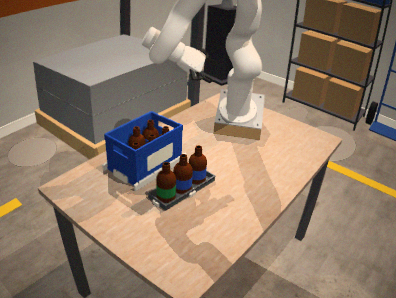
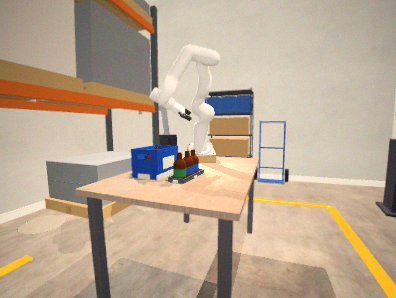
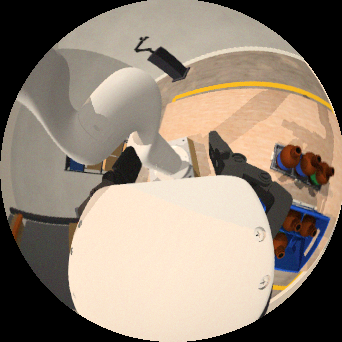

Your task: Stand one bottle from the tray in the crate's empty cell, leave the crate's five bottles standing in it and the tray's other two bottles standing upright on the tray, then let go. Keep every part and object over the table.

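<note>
A tray (image 1: 179, 200) (image 2: 195, 178) on the table holds three upright brown bottles in a row: one with a green label (image 1: 166, 184) (image 2: 180, 167) (image 3: 323, 173), a middle one with a blue label (image 1: 183, 175) (image 3: 307, 164) and an end one with a blue label (image 1: 198, 166) (image 3: 288, 156). The blue crate (image 1: 120, 156) (image 2: 145, 162) (image 3: 291, 264) stands beside the tray with brown bottles in it; its walls hide part of them, and its empty cell is hard to make out. My gripper (image 1: 204, 75) (image 2: 186, 115) (image 3: 170, 148) is open and empty, high above the table near the arm's base, well away from the bottles.
The arm's base (image 1: 239, 110) is on a wooden block at the back of the table (image 1: 240, 200). A large grey box (image 1: 90, 75) stands on the floor beyond the crate. A shelf rack with cardboard boxes (image 1: 310, 90) is at the back right.
</note>
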